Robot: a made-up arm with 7 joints. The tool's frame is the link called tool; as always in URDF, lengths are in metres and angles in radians. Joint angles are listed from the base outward.
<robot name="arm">
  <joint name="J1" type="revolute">
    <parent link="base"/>
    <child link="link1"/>
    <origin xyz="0 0 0.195"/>
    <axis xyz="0 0 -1"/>
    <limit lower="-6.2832" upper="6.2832"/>
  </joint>
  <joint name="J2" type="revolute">
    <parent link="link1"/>
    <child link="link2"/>
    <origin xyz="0 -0.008 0.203"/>
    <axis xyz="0 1 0"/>
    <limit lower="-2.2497" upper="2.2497"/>
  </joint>
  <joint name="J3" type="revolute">
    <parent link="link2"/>
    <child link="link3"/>
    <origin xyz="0 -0.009 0.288"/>
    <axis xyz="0 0 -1"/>
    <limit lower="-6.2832" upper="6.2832"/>
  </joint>
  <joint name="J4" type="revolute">
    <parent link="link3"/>
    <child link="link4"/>
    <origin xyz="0 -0.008 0.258"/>
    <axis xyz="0 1 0"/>
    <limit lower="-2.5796" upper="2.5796"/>
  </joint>
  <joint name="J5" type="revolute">
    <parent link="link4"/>
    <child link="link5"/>
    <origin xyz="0 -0.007 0.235"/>
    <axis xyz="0 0 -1"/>
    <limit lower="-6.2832" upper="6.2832"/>
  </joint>
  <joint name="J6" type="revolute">
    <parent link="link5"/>
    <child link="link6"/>
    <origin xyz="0 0 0.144"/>
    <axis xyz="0 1 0"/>
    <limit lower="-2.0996" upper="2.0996"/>
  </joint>
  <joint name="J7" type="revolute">
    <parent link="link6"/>
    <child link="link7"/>
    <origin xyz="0 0 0.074"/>
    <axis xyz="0 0 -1"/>
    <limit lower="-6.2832" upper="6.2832"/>
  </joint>
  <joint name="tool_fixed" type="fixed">
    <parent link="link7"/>
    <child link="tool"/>
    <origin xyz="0 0 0" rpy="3.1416 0 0"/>
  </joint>
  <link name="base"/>
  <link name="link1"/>
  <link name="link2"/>
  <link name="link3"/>
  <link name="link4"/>
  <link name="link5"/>
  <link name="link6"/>
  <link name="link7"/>
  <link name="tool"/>
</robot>
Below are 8 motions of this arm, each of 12 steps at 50 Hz.
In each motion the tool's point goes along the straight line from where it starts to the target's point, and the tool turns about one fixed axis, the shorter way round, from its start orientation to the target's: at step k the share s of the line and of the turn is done. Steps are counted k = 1, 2, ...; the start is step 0. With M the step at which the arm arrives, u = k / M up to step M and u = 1 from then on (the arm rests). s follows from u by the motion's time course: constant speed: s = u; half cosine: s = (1 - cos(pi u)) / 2; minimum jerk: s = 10 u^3 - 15 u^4 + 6 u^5.
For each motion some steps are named. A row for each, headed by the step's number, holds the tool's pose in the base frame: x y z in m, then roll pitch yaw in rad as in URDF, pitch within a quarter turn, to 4 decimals.
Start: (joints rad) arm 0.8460 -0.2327 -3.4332 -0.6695 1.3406 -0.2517 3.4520
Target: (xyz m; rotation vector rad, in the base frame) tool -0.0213 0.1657 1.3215 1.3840 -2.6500 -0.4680
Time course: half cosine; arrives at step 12
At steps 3, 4, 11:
3: 0.0689 0.0222 1.3316 2.6519 0.1031 -2.2957
4: 0.0579 0.0396 1.3304 2.6718 0.0964 -2.2818
11: -0.0195 0.1628 1.3217 2.8096 0.0415 -2.1877

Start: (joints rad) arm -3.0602 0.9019 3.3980 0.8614 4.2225 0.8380 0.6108
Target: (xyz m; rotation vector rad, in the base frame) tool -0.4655 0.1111 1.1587 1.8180 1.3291 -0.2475
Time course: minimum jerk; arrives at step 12
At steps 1, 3, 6, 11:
1: -0.4733 0.0103 1.1624 2.6176 0.4574 1.0310
3: -0.4725 0.0203 1.1621 2.6020 0.4751 1.0321
6: -0.4694 0.0604 1.1606 2.5378 0.5466 1.0335
11: -0.4655 0.1106 1.1587 2.4534 0.6357 1.0273

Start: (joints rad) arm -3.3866 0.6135 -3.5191 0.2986 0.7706 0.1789 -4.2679
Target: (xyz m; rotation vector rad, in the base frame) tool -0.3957 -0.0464 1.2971 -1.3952 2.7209 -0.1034
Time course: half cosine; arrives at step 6
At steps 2, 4, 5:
2: -0.4321 -0.0587 1.2815 -3.0132 0.0901 -2.1880
4: -0.4078 -0.0505 1.2919 -3.0337 0.0582 -2.1908
5: -0.3990 -0.0475 1.2957 -3.0412 0.0465 -2.1916

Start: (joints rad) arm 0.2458 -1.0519 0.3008 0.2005 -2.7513 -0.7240 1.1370
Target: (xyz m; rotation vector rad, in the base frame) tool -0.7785 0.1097 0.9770 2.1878 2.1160 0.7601
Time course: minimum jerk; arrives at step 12
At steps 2, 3, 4, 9, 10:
2: -0.7769 0.1044 0.9754 2.9024 -0.4808 1.3739
3: -0.7771 0.1048 0.9755 2.8926 -0.4718 1.3909
4: -0.7772 0.1054 0.9757 2.8778 -0.4575 1.4172
9: -0.7783 0.1091 0.9768 2.7946 -0.3576 1.5770
10: -0.7784 0.1095 0.9769 2.7875 -0.3471 1.5920

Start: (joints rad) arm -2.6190 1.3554 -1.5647 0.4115 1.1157 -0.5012 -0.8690
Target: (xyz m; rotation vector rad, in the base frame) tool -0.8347 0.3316 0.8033 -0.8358 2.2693 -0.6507
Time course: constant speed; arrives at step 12
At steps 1, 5, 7, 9, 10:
1: -0.8780 0.3385 0.6340 -2.2535 0.2129 -2.0613
5: -0.8623 0.3360 0.6955 -2.3015 0.2818 -2.1368
7: -0.8544 0.3347 0.7263 -2.3278 0.3149 -2.1765
9: -0.8465 0.3335 0.7571 -2.3559 0.3469 -2.2175
10: -0.8426 0.3329 0.7725 -2.3705 0.3625 -2.2385

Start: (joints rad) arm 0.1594 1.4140 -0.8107 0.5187 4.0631 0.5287 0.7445
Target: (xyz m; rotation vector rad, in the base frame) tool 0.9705 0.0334 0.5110 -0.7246 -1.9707 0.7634
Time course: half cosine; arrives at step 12
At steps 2, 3, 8, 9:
2: 0.9607 -0.0113 0.4257 -1.9971 -0.6676 2.1140
3: 0.9615 -0.0075 0.4329 -2.0056 -0.6569 2.1150
8: 0.9679 0.0214 0.4881 -2.0680 -0.5757 2.1185
9: 0.9690 0.0264 0.4976 -2.0783 -0.5618 2.1185

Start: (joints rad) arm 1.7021 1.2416 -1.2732 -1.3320 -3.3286 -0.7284 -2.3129
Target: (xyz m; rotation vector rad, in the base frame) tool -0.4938 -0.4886 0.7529 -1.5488 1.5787 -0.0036
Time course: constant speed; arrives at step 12
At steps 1, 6, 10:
1: -0.4893 -0.5560 0.7333 -2.2846 0.6057 -1.2367
6: -0.4914 -0.5253 0.7422 -2.3306 0.6074 -1.2848
10: -0.4930 -0.5008 0.7493 -2.3675 0.6074 -1.3233

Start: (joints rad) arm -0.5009 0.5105 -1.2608 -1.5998 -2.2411 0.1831 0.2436
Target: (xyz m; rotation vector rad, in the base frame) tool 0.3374 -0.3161 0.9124 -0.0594 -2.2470 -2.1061
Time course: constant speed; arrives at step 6
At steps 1, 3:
1: 0.3378 -0.3243 0.9195 1.6557 -0.0468 -3.1142
3: 0.3376 -0.3210 0.9166 1.6474 -0.0565 -3.1197

